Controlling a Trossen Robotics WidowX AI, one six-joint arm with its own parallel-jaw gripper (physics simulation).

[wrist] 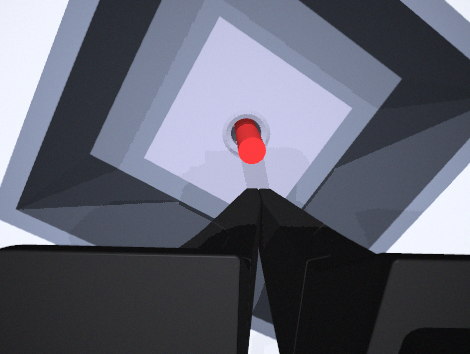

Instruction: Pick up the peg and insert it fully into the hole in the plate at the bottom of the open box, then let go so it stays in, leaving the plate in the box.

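Frame: origin at the arm's base, x back, y right, z up, level; centimetres.
Where they show: gripper, fingertip midpoint: (pixel 257 201).
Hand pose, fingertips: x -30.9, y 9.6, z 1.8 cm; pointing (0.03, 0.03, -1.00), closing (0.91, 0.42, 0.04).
Observation:
Things, the pixels of their top centre, and the offset from my fingertips. "pt": a spot on its surface instead. Level surfaces: height alone.
- red peg, middle of its top: (pixel 252 151) dy +0.3, dx +0.1, dz -5.2 cm
- pale plate, middle of its top: (pixel 246 134) dy +0.4, dx +0.0, dz -7.9 cm
- open box, surface spot: (pixel 47 65) pt dy +0.2, dx -9.5, dz -4.2 cm
- white surface, its level: dz -14.0 cm
The red peg (pixel 251 145) stands in the hole of the pale plate (pixel 210 85), with its upper part sticking up out of the hole. Its far end is hidden in the hole, so how deep it sits cannot be told. A grey ring surrounds the hole. The plate lies at the bottom of the open box (pixel 47 65). My gripper (pixel 257 201) is shut and empty. Its fingertips show just below the peg's top in the view, apart from it, and hang above the plate.
The box's dark inner walls (pixel 60 150) rise around the plate on all sides, and its lighter rim runs outside them. The near corner of the box is partly hidden behind my fingers. A white surface (pixel 25 30) shows outside the box.

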